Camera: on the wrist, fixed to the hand. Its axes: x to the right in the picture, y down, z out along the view.
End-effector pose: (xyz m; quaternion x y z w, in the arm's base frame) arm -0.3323 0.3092 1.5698 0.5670 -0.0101 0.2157 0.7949
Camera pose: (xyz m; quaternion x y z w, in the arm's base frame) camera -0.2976 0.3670 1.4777 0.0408 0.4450 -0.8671 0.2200
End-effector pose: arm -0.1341 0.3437 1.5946 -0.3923 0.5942 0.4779 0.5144
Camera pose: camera -0.0804 0.2505 1.5563 -0.5241 -0.4611 -0.4462 0.5601
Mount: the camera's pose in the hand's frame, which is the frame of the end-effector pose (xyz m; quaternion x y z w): 0.0266 -0.0797 -0.0773 -0.0051 -0.1445 -0.9895 0.0065
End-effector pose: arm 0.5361 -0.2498 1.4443 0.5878 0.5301 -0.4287 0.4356
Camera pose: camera 0.4618 -0.1638 1.4336 0.5849 -0.5243 0.5160 0.3418
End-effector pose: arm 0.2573 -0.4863 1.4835 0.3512 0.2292 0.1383 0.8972
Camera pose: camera 0.2477 -0.4886 1.3698 -0.2091 0.2186 -0.9364 0.1776
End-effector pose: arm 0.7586 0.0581 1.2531 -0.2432 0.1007 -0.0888 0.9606
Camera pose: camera 0.7563 -0.0515 1.2212 0.1190 0.3783 0.9154 0.0683
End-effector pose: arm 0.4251 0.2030 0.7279 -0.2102 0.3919 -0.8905 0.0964
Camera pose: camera 0.3660 0.2986 0.7480 0.5183 0.2148 0.0688 0.8249
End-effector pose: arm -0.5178 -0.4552 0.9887 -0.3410 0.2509 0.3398 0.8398
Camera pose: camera -0.4562 -0.5448 0.9538 -0.2057 -0.4589 -0.7782 0.3762
